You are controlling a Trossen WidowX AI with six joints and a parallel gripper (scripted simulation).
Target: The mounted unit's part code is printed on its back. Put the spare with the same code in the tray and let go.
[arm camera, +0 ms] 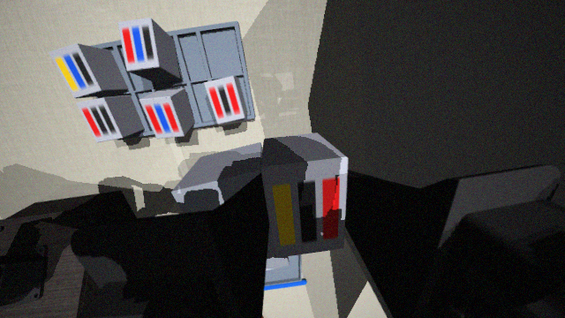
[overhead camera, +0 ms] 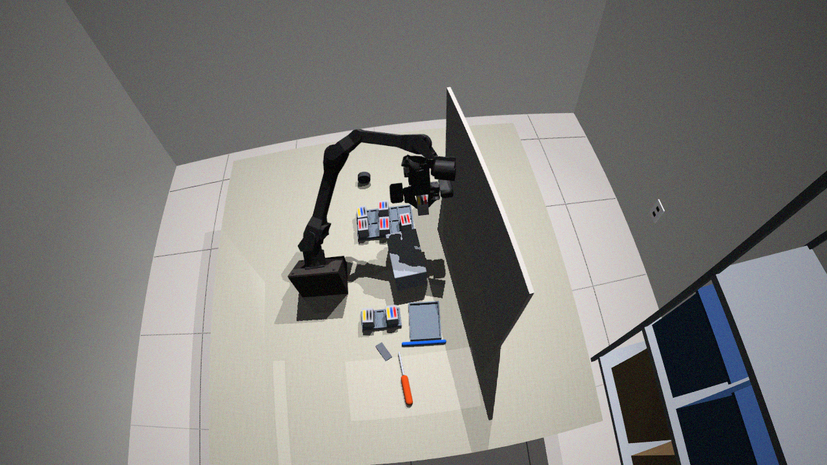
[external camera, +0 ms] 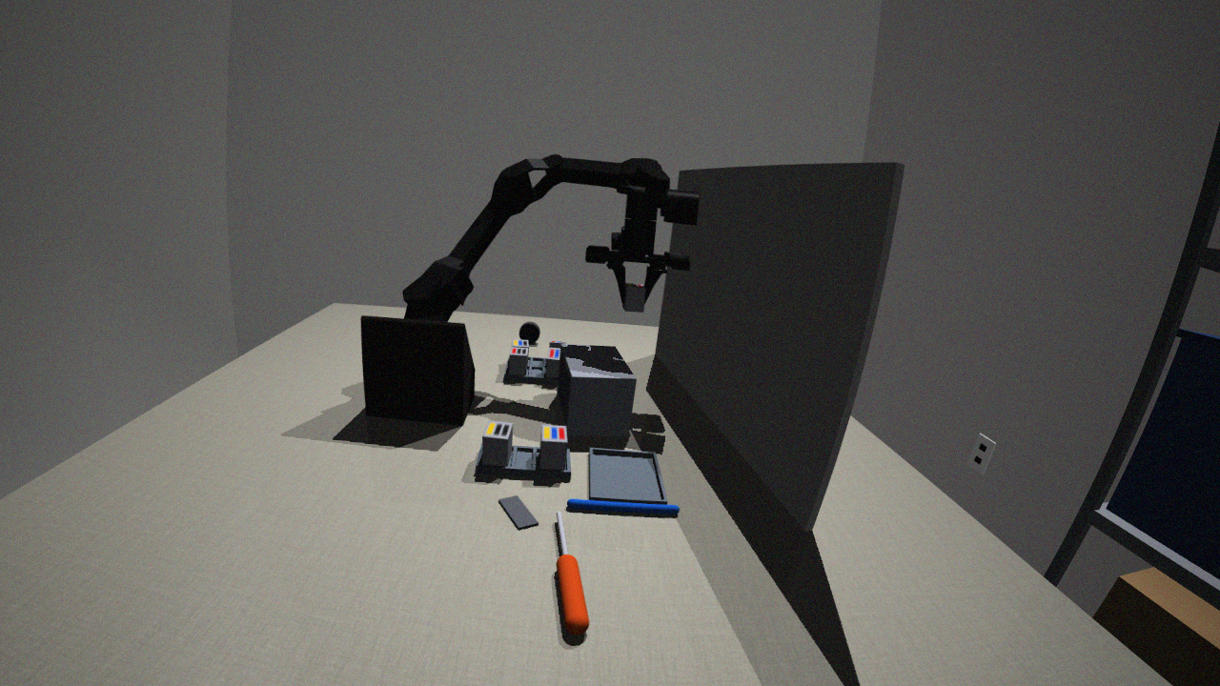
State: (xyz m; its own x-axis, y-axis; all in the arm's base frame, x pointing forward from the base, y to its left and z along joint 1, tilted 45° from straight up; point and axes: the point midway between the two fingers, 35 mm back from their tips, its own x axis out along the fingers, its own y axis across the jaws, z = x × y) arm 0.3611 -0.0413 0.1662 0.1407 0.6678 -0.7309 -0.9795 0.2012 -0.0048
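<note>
The grey tray lies 310 mm to the right of my gripper tip, 170 mm below it and 70 mm behind it. Also, from my gripper tip: tall black panel (140 mm ahead, 110 mm to the right, 50 mm above); then grey mounted unit (120 mm below, 100 mm to the right, 80 mm behind); then grey spare (20 mm above).
</note>
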